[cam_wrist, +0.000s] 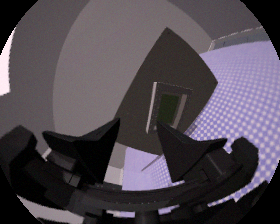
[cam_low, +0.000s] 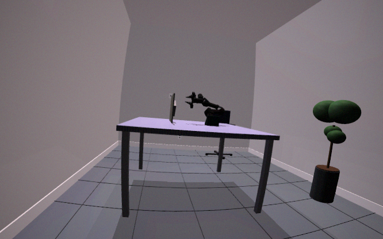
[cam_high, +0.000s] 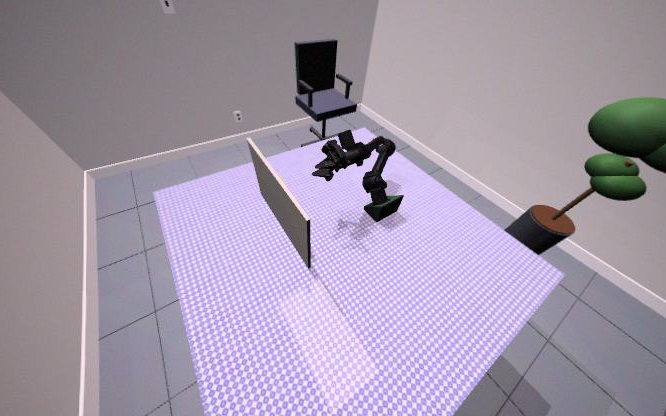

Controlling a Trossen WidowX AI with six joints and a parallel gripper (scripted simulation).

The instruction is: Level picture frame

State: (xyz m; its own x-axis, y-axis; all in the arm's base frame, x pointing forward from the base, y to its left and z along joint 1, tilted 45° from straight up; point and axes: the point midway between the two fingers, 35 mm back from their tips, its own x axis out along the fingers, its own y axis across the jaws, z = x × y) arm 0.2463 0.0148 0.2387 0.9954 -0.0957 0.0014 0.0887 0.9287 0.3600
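Right now my gripper tip is 13 cm short of the picture frame, 3 cm to the left of it and 11 cm above it. From my gripper tip the other things lie so: wall panel: 14 cm ahead, 3 cm to the right, 11 cm below.
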